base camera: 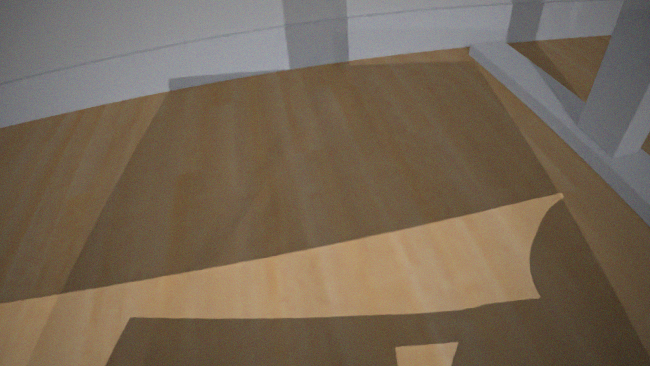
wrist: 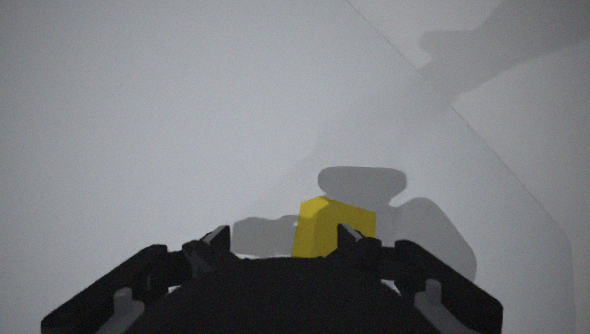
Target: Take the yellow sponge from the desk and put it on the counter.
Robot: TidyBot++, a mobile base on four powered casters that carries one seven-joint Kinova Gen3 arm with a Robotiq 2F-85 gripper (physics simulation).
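Places are measured from the arm's base along level axes (x back, y right, z up), in millimetres.
Pixels of known places: gripper, fingertip midpoint: point(wrist: 284, 236).
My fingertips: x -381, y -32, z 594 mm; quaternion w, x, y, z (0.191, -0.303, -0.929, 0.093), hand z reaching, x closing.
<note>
Behind a point stands the place of what it marks.
The yellow sponge point(wrist: 315, 227) {x -405, y -21, z 598 mm} rests on the pale desk top point(wrist: 175, 125) {x -368, y -177, z 553 mm} in the wrist view, low and a little right of the middle. Its lower part is hidden behind the gripper body. My gripper point(wrist: 284, 236) {x -381, y -32, z 594 mm} is open, with the fingers wide apart and nothing held. The right fingertip overlaps the right part of the sponge in the view, and the left fingertip stands to the left of it with a gap. How high the fingertips are over the desk top, I cannot tell. The counter does not show in either view.
In the wrist view, shadows of the gripper and arm fall around the sponge, and a desk edge runs diagonally at the right. In the base camera view, a wooden floor point(base camera: 320, 150) {x -546, y -24, z -397 mm} meets a pale wall base point(base camera: 225, 55) {x -791, y -203, z -345 mm}, and a grey leg frame point(base camera: 615, 85) {x -512, y 368, z -283 mm} stands at the right.
</note>
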